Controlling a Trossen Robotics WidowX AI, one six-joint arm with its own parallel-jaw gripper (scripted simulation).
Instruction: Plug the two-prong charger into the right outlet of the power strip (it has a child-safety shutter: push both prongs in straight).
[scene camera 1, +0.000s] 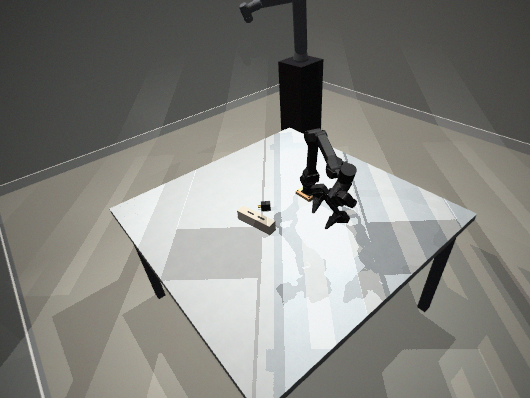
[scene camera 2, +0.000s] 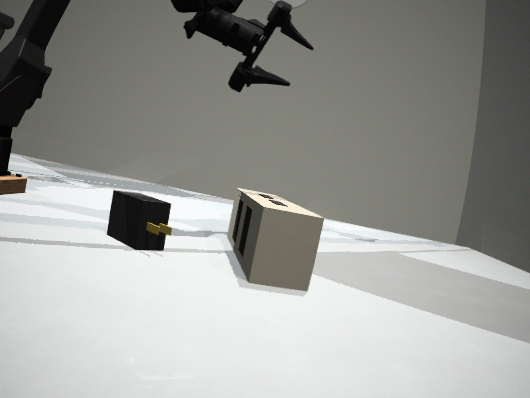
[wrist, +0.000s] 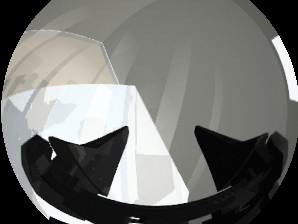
Scene:
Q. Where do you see my gripper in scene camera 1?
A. At 319, 221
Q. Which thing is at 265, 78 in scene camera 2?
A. My gripper.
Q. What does my gripper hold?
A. Nothing.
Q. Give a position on a black two-prong charger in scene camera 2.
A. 139, 221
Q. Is my gripper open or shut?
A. Open.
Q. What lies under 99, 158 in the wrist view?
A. My gripper.

